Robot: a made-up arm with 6 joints.
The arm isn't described. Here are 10 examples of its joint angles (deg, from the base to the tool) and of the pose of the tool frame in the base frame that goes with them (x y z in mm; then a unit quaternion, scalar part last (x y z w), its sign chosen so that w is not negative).
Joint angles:
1: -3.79 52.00 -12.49 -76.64 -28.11 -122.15
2: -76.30 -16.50 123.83 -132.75 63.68 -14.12
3: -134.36 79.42 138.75 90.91 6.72 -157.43
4: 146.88 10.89 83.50 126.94 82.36 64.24
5: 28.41 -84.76 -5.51 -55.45 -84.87 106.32
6: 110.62 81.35 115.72 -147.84 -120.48 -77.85
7: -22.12 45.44 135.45 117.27 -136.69 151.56
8: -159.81 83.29 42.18 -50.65 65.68 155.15
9: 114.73 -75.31 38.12 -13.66 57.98 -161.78
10: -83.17 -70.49 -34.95 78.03 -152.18 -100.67
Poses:
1: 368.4 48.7 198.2 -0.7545 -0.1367 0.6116 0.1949
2: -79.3 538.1 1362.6 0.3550 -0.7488 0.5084 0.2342
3: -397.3 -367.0 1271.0 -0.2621 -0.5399 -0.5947 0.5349
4: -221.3 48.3 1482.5 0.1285 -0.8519 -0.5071 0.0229
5: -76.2 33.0 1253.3 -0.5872 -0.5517 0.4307 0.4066
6: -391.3 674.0 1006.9 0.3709 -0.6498 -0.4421 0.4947
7: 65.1 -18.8 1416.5 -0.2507 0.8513 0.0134 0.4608
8: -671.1 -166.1 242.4 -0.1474 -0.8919 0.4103 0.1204
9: 222.1 -404.5 1274.3 -0.2339 -0.0229 -0.4389 0.8673
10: -42.4 -146.1 1087.2 -0.2078 0.1785 0.8662 0.4180
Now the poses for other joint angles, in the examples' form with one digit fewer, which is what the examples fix.
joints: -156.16 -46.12 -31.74 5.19 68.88 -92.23
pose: -406 -88 981 -0.408 -0.576 -0.461 0.538
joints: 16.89 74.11 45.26 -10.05 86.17 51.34
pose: 718 179 423 -0.358 -0.467 -0.169 0.791
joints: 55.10 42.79 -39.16 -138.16 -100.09 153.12
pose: 15 297 237 0.206 -0.050 0.748 0.629
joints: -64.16 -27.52 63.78 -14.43 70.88 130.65
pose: -138 124 1471 0.318 0.223 0.852 0.351
